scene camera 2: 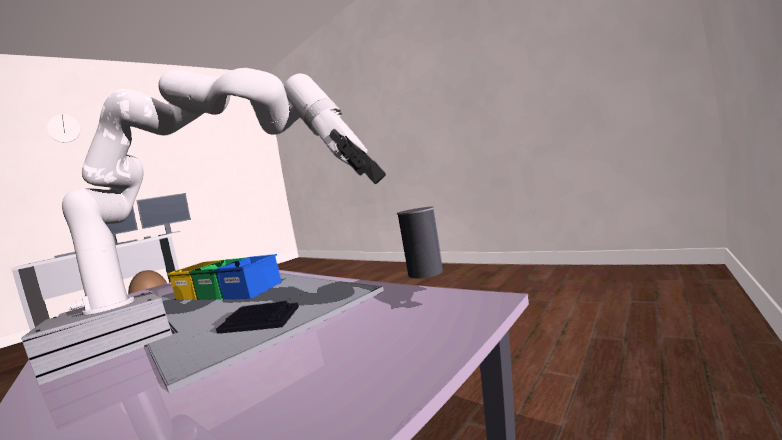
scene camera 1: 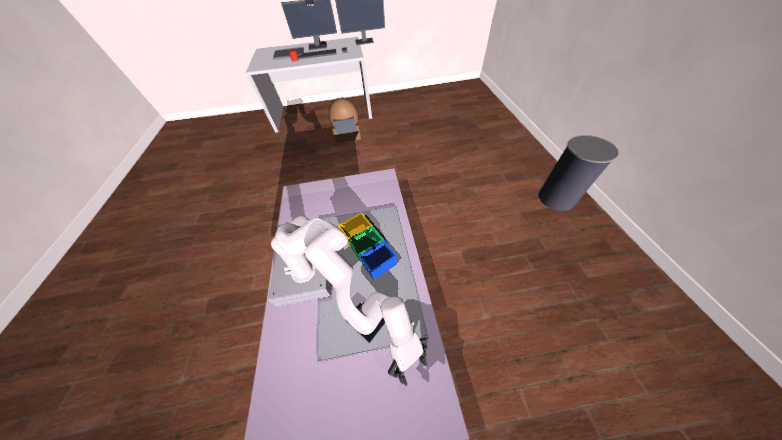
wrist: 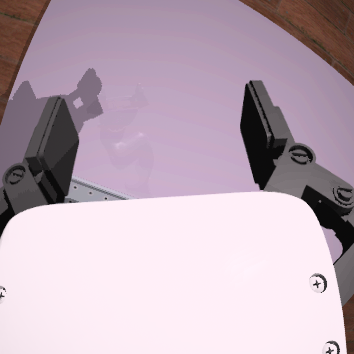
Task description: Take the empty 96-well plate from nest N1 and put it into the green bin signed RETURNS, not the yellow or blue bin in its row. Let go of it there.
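Seen in the pictures: gripper, fingertip midpoint: [scene camera 2: 374, 175] [scene camera 1: 414, 372] [wrist: 155, 108]; arm's base, link origin: [scene camera 2: 109, 307] [scene camera 1: 303, 272].
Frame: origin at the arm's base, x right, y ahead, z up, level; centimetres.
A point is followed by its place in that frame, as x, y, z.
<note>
A black, flat, rectangular block [scene camera 1: 372, 332] [scene camera 2: 258, 317] lies on the grey board; plate and nest cannot be told apart in it, and no N1 sign is readable. The arm partly hides it in scene camera 1. The green bin [scene camera 1: 365, 241] @(-20.8, 32.2, -7.4) [scene camera 2: 206, 291] @(-12.0, 26.7, -5.5) stands between the yellow bin [scene camera 1: 356, 224] @(-32.8, 26.8, -5.1) [scene camera 2: 183, 290] @(-22.6, 20.3, -4.9) and the blue bin [scene camera 1: 385, 268] @(0.0, 43.7, -4.5) [scene camera 2: 262, 279] @(0.7, 42.6, -4.4); their labels are too small to read. My gripper [scene camera 1: 413, 372] @(51.8, 52.8, 19.3) [scene camera 2: 377, 175] @(51.8, 52.8, 19.3) [wrist: 155, 108] @(51.8, 52.8, 19.3) is open and empty, high above the table, beyond the board's near end and away from block and bins.
The grey perforated board [scene camera 1: 339, 342] @(34.4, 19.6, -8.2) [scene camera 2: 188, 355] @(31.5, 14.8, -8.3) [wrist: 92, 190] @(36.7, 50.6, -8.3) lies on the lilac table [scene camera 1: 349, 404] @(57.9, 25.1, -9.6) [scene camera 2: 349, 366] @(59.1, 35.0, -9.6) [wrist: 175, 45] @(61.5, 50.3, -9.6). The arm's base block [scene camera 2: 98, 342] @(12.8, -2.6, -4.9) stands beside the board. A dark cylinder [scene camera 1: 576, 175] [scene camera 2: 419, 243] stands away from the table.
</note>
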